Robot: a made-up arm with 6 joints. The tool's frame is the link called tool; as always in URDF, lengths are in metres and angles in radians. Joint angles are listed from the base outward. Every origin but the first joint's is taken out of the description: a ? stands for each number. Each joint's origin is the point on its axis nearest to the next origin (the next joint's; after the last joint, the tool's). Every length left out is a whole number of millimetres.
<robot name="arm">
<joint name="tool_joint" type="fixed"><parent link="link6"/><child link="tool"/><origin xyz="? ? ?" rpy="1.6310 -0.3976 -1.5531"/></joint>
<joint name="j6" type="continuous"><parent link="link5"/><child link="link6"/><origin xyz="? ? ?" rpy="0.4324 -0.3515 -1.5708"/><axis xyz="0 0 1"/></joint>
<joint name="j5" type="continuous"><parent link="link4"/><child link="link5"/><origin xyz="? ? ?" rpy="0.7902 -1.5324 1.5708"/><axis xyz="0 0 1"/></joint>
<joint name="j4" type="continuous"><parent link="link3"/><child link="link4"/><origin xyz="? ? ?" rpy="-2.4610 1.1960 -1.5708"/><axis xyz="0 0 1"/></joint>
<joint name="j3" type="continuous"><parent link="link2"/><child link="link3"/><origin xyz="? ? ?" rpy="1.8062 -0.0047 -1.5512"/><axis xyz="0 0 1"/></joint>
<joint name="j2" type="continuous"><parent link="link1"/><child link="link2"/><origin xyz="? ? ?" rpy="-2.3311 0.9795 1.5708"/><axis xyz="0 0 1"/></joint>
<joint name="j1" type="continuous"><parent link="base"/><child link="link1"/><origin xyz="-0.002 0.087 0.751" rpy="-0.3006 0.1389 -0.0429"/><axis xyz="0 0 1"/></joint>
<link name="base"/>
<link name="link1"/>
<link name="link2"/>
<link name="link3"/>
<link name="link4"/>
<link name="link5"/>
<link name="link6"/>
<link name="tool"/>
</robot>
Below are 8 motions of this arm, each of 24 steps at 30 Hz.
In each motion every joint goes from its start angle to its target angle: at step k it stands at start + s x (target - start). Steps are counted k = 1, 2, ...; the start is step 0. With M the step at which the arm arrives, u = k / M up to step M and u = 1 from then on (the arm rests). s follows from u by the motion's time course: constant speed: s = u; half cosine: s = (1 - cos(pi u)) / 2; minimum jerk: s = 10 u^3 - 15 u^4 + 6 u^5.
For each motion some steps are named. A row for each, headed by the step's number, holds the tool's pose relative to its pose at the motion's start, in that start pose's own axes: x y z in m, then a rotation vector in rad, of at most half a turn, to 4 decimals.
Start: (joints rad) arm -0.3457 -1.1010 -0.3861 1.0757 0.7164 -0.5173
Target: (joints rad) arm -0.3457 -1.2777 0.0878 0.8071 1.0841 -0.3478
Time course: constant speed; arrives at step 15
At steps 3, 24:
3: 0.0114 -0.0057 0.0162 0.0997 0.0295 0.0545
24: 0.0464 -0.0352 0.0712 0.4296 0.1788 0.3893

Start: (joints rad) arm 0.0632 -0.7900 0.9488 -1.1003 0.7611 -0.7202
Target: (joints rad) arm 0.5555 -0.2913 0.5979 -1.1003 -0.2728 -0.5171
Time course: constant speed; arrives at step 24
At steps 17, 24:
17: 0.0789 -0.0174 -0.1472 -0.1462 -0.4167 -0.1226
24: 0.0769 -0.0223 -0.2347 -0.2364 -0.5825 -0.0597

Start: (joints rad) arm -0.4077 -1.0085 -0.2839 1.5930 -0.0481 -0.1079
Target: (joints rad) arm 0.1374 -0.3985 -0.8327 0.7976 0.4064 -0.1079
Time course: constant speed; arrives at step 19
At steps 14, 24:
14: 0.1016 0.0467 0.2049 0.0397 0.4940 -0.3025
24: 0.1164 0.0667 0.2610 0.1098 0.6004 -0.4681

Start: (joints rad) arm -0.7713 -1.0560 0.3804 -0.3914 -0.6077 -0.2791
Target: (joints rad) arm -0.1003 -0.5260 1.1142 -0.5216 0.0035 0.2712
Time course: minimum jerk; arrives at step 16
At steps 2, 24:
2: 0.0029 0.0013 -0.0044 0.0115 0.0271 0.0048
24: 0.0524 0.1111 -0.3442 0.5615 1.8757 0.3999

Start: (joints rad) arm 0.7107 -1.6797 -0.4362 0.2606 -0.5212 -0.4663
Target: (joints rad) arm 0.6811 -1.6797 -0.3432 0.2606 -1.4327 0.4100
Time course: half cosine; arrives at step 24
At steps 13, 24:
13: -0.0821 -0.0252 0.0189 0.2744 -0.0778 0.1452
24: -0.1413 -0.0504 0.0020 0.4204 -0.1262 0.3292

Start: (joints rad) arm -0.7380 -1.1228 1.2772 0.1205 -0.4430 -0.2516
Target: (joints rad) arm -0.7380 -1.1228 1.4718 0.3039 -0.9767 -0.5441
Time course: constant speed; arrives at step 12
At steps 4, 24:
4: -0.0377 -0.0049 -0.0106 -0.0109 -0.2779 0.1280
24: -0.0966 -0.0300 -0.0496 0.0313 -0.8505 0.3500

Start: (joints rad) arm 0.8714 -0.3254 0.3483 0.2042 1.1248 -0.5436
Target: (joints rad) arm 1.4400 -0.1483 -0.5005 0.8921 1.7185 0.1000
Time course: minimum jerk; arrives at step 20
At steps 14, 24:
14: 0.2040 0.0206 -0.1181 -0.3051 0.9666 -1.0555
24: 0.2168 -0.0042 -0.1345 -0.2871 1.0584 -1.3333

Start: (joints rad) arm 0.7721 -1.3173 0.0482 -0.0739 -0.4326 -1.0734
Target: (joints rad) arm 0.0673 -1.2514 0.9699 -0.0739 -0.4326 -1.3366
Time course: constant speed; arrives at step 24
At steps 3, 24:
3: -0.0116 -0.0196 0.0592 0.0657 -0.1500 -0.0438
24: -0.2470 -0.0994 0.4035 0.5114 -1.2266 -0.1686

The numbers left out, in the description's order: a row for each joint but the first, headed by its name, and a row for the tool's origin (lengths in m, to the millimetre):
tool: -0.023 0.044 0.000
j6: -0.003 0.137 0.000
j5: 0.089 -0.044 0.000
j4: -0.071 -0.021 0.000
j3: -0.396 -0.228 0.000
j2: 0.216 -0.067 0.000

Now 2 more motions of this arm.
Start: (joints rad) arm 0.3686 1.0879 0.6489 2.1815 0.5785 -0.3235
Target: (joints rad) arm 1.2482 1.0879 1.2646 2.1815 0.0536 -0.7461
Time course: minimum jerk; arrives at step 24
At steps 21, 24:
21: -0.1112 -0.1499 -0.0625 0.1447 -0.9440 -1.3162
24: -0.1133 -0.1508 -0.0645 0.1346 -0.9529 -1.3424

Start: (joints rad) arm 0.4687 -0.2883 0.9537 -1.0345 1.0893 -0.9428
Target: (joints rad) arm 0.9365 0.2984 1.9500 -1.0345 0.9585 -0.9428
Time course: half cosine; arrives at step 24
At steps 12, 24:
12: 0.0396 0.0976 -0.1634 -0.1124 0.3957 0.4834
24: -0.0088 0.1512 -0.3220 -0.1283 0.8514 0.9507

